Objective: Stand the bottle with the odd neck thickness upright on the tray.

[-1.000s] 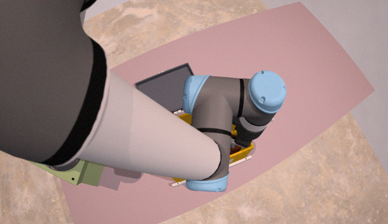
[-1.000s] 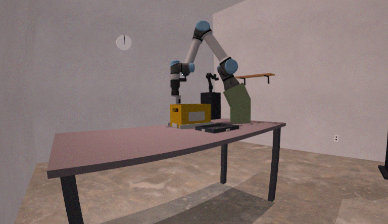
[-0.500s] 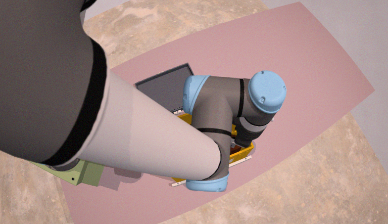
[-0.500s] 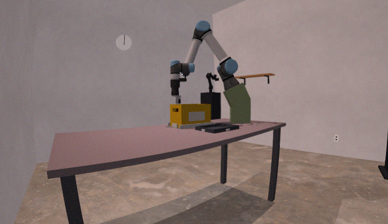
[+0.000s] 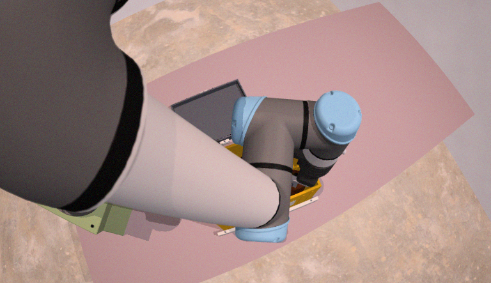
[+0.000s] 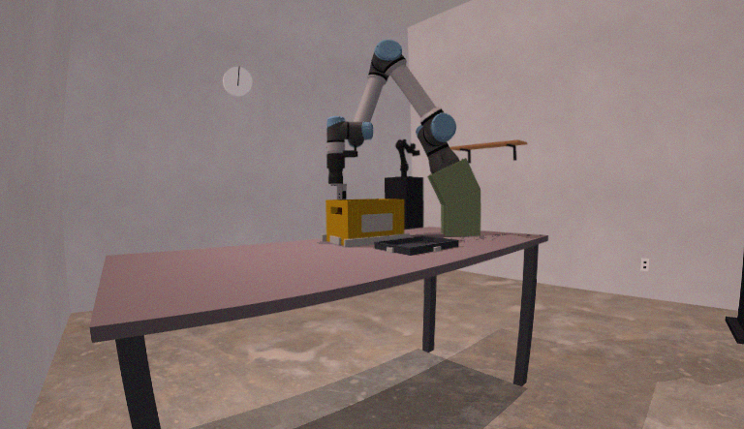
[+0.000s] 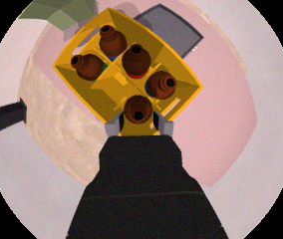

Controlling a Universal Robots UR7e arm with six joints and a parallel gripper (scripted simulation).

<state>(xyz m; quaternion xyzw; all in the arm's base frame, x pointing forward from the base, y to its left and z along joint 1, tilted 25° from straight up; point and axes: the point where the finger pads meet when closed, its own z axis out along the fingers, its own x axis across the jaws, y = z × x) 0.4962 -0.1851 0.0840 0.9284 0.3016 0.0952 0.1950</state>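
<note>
Right now the glass bottle is 11 cm below my hand. From my hand the other things lie so: dark tray: 34 cm to the left, 18 cm below, 7 cm behind; crate: 11 cm below, 8 cm behind, 6 cm to the left.
</note>
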